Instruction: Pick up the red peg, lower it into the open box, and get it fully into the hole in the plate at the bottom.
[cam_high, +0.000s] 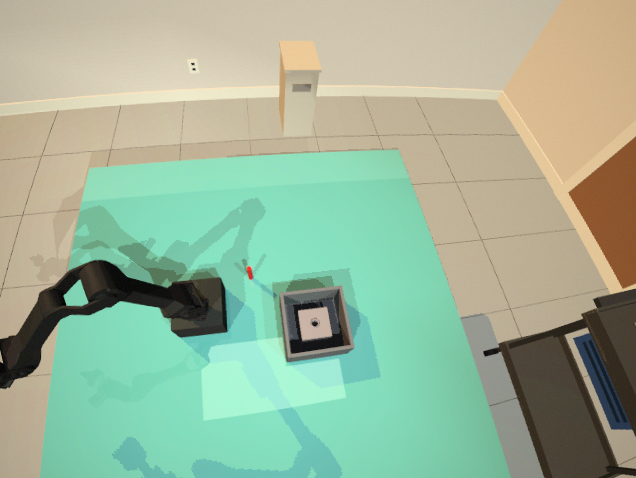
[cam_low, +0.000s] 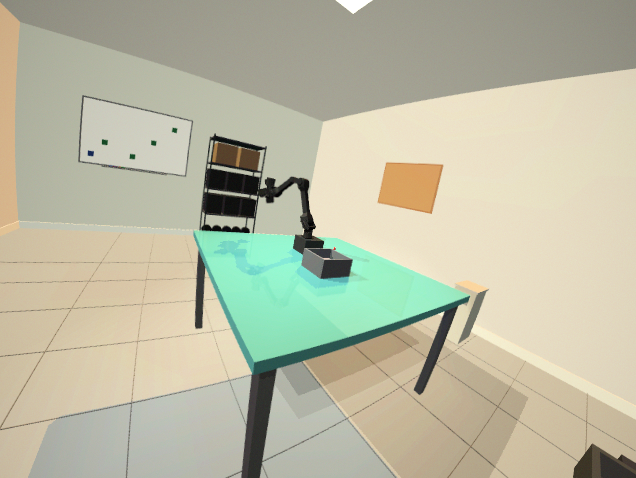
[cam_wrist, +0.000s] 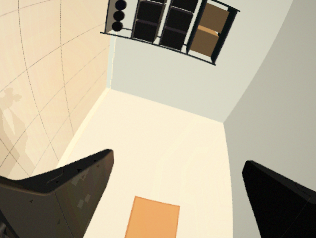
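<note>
Now: gripper tip 650 mm short of the red peg, 320 mm to the right of it and 310 mm above it. The rest, counted from my gripper tip: grey box: 860 mm ahead, 160 mm to the left, 320 mm below; then pale plate: 860 mm ahead, 160 mm to the left, 300 mm below.
</note>
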